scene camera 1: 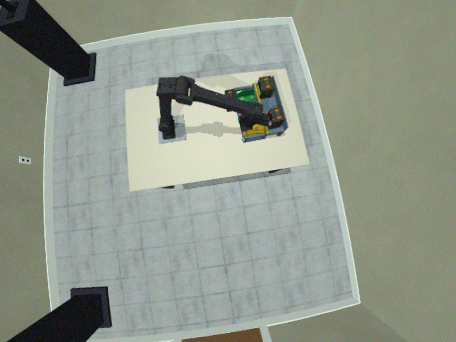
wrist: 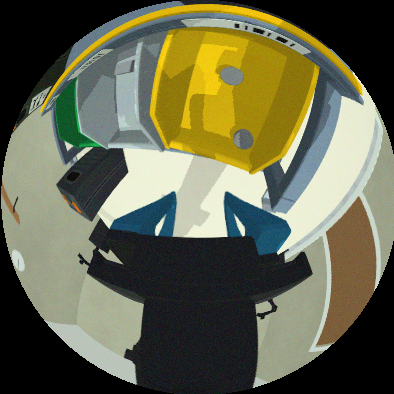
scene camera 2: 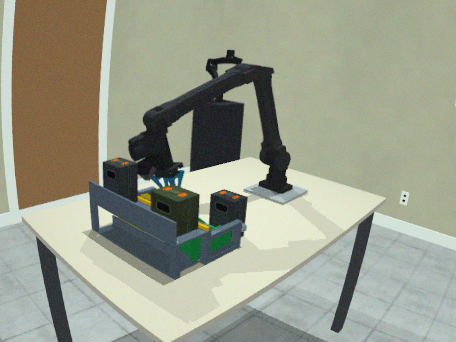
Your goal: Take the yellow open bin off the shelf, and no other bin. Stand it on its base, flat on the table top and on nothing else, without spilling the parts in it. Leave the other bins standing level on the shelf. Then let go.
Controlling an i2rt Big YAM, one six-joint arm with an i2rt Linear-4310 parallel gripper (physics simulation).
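Frame: origin at the arm's base, x ahead, y left, z up, level; metres.
Where they show: gripper, fingertip midpoint: (scene camera 1: 240, 126) (wrist: 199, 196); arm's base, origin of the base link: (scene camera 1: 168, 131) (scene camera 2: 275, 187).
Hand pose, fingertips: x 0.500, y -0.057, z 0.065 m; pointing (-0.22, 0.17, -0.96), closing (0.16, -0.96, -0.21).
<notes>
Each offset is from my fingertips to the top centre of the thing. Level surfaces: height alone.
The yellow open bin {dx +0.106, dy -0.003, dz +0.002 m} (scene camera 1: 256, 130) (wrist: 200, 107) stands in the shelf (scene camera 1: 273, 102) (scene camera 2: 120, 206) (wrist: 325, 125), at its end. Two grey round parts lie in it. A grey bin {dx +0.097, dy +0.114, dz +0.002 m} (wrist: 97, 110) is directly beside it, and a green bin {dx +0.091, dy +0.217, dz +0.002 m} (scene camera 1: 246, 95) (scene camera 2: 221, 241) (wrist: 67, 117) is beyond that. My gripper (scene camera 2: 169, 183) (wrist: 199, 196) is partly open and empty, its blue fingers apart from the yellow bin's near edge in the wrist view. The arm hides the fingers in scene camera 1.
A dark box with orange tops {dx +0.207, dy -0.006, dz +0.145 m} (scene camera 1: 276, 116) (scene camera 2: 119, 179) and an olive box {dx +0.189, dy +0.225, dz +0.120 m} (scene camera 1: 266, 86) (scene camera 2: 175, 212) stand high at the shelf's back. Another dark box {dx -0.043, dy +0.204, dz +0.053 m} (scene camera 2: 228, 207) (wrist: 92, 182) stands near the green bin. The table top {dz -0.079 m} (scene camera 1: 215, 165) (scene camera 2: 280, 250) extends around the shelf.
</notes>
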